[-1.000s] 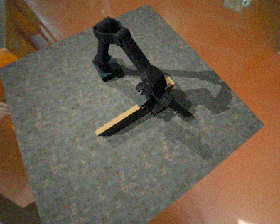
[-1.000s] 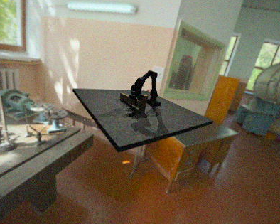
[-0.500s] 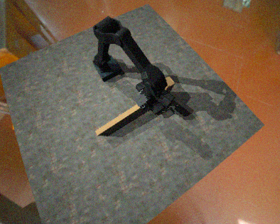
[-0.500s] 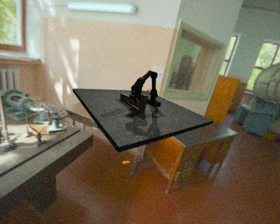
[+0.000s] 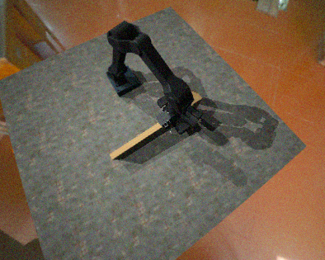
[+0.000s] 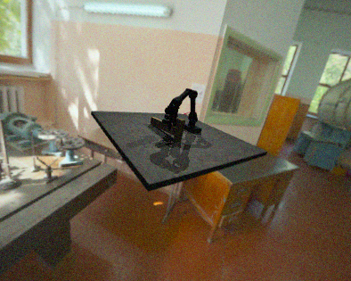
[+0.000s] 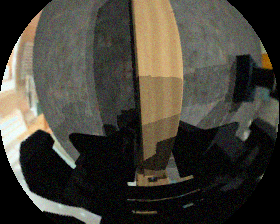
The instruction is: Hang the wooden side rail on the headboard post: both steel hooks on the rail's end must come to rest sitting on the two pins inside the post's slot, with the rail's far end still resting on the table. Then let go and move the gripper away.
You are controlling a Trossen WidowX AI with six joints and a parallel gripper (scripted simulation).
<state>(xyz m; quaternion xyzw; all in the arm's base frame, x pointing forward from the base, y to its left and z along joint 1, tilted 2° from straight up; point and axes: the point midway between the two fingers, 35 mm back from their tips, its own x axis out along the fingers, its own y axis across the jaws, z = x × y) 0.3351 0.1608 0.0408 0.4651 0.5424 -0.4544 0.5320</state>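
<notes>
Now: gripper tip 10 mm past the headboard post, 100 mm to the right of it and 40 mm below it.
</notes>
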